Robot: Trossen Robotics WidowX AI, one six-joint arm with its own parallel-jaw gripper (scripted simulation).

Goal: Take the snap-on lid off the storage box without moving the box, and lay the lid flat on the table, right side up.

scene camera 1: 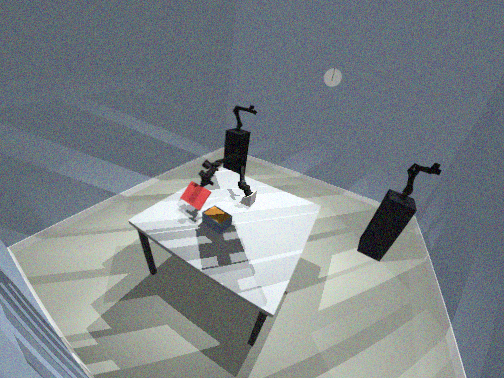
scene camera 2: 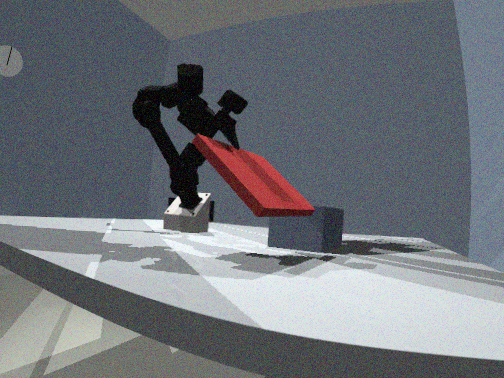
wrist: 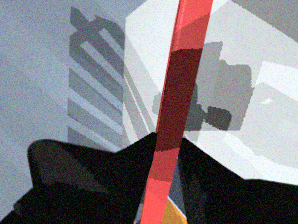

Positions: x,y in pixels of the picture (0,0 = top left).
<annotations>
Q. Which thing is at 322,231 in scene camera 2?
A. A storage box.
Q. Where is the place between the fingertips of my gripper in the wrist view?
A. At 167,140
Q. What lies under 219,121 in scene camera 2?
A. My gripper.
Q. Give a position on a red lid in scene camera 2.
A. At 262,188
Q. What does my gripper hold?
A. A red lid.
</annotations>
